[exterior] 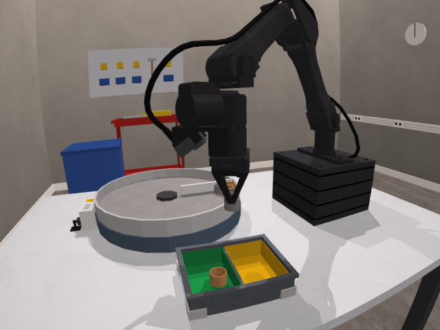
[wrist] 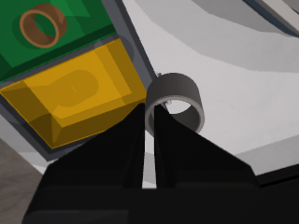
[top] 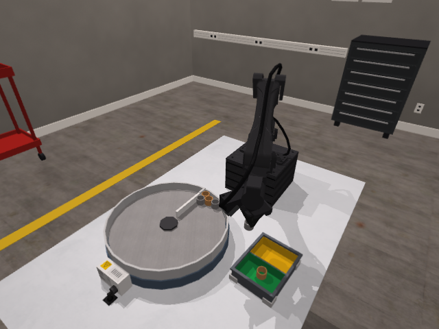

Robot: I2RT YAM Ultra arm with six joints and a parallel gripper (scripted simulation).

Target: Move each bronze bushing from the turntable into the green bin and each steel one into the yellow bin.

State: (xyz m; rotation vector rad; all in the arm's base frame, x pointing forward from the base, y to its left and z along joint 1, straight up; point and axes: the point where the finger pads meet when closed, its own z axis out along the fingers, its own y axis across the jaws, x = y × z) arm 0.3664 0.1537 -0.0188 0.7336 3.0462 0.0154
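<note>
Right now my hand is 30 mm short of the dark grey tray, 80 mm to the right of it and 110 mm above it. From my hand the other things lie so: turntable (100 mm ahead, 270 mm to the right, 80 mm below); green bin (70 mm ahead, 80 mm to the left, 120 mm below); yellow bin (10 mm behind, 80 mm to the left, 120 mm below).
</note>
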